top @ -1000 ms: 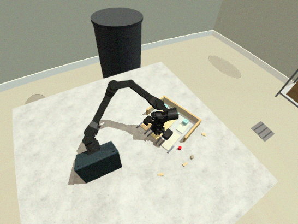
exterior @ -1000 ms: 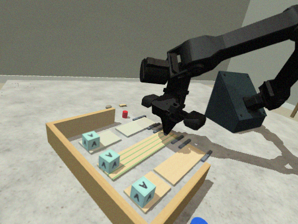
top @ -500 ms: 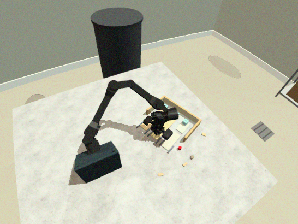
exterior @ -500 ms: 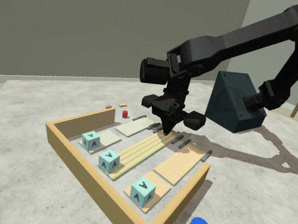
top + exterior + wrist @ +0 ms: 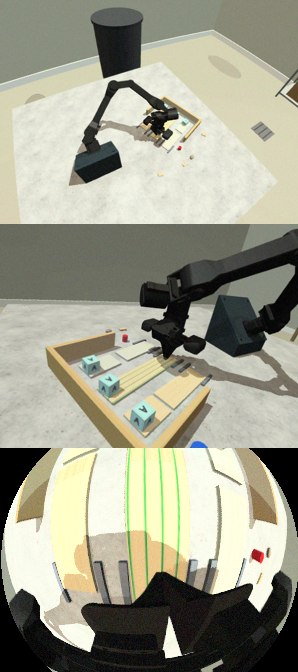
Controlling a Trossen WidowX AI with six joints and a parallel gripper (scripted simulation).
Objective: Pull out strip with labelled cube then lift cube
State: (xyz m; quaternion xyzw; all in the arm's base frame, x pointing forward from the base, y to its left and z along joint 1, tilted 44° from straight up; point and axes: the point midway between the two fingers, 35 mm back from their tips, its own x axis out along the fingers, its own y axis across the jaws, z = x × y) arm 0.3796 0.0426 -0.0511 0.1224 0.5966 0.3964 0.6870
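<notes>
The striped strip lies 9 cm ahead of my gripper tip and 4 cm to the left of it. Also, from my gripper tip: pebble 23 cm to the right, 12 cm ahead; red cylinder 15 cm to the right, 8 cm ahead, 1 cm above; blue disc 25 cm to the left, 10 cm ahead.
</notes>
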